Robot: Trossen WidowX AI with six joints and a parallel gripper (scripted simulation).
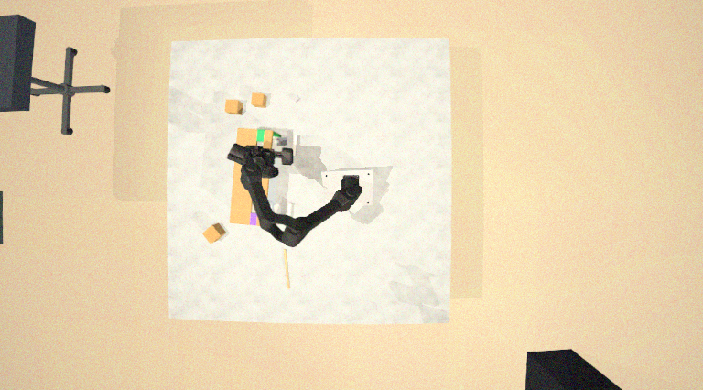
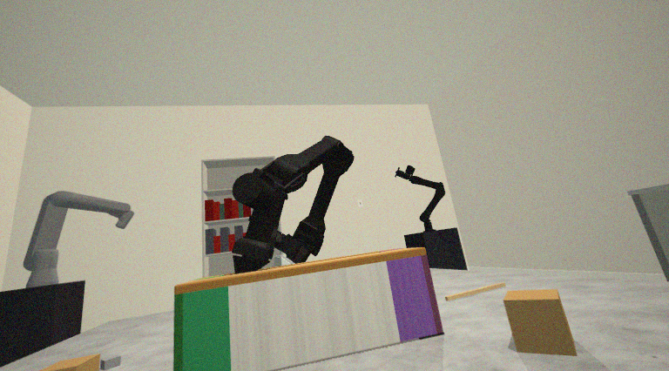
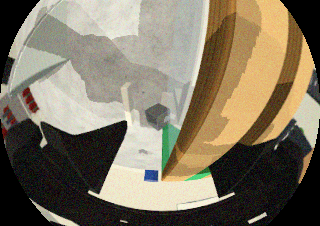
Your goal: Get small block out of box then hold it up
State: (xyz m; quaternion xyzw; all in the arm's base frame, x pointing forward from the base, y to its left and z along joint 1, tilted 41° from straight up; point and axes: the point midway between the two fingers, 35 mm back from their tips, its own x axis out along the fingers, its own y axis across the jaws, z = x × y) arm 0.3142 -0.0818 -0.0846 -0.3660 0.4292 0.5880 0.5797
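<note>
Now: the grey block 60 mm below my gripper tip, 40 mm to the right of it and 10 mm behind it. From my gripper tip the other things lie so: orange cube (360 mm to the left, 290 mm ahead, 60 mm below); then thin wooden stick (530 mm to the left, 80 mm below, 30 mm behind).
</note>
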